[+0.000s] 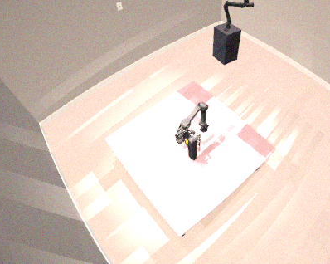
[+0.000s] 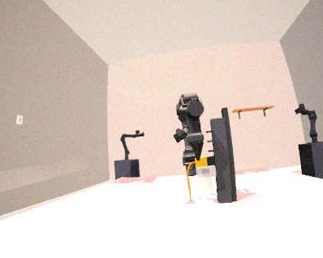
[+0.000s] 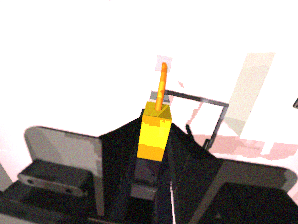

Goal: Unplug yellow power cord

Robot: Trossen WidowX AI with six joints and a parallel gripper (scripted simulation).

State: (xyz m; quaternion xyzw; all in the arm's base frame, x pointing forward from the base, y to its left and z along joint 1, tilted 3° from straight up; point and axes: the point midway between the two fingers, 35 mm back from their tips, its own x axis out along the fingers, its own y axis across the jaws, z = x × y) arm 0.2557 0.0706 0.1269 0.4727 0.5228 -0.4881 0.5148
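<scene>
Right now my gripper tip is 1 cm past the yellow plug and 3 cm to the right of it.
</scene>
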